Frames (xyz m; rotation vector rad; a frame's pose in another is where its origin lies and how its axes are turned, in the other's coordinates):
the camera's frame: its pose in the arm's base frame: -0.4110 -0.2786 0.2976 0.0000 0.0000 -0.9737
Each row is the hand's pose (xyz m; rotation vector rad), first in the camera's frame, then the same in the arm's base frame.
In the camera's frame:
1: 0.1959 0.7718 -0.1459 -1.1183 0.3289 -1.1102
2: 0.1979 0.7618 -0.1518 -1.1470 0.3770 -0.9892
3: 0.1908 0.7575 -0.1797 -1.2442 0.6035 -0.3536
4: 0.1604 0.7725 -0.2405 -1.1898 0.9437 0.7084
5: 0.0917 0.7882 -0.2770 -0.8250 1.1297 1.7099
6: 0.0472 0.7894 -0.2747 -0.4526 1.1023 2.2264
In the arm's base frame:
1: 0.3374 -0.0067 0.1517 -0.9540 0.9305 -1.9499
2: 0.3303 -0.0139 0.1458 -0.9463 0.9830 -1.8216
3: 0.3227 -0.0105 0.1179 -0.8717 1.1898 -1.1558
4: 0.3180 0.0231 0.0571 -0.5939 1.3539 -0.0776
5: 0.2924 0.0887 0.0206 -0.1793 1.2370 0.8856
6: 0.2683 0.1262 0.0229 0.0987 1.0122 1.3584

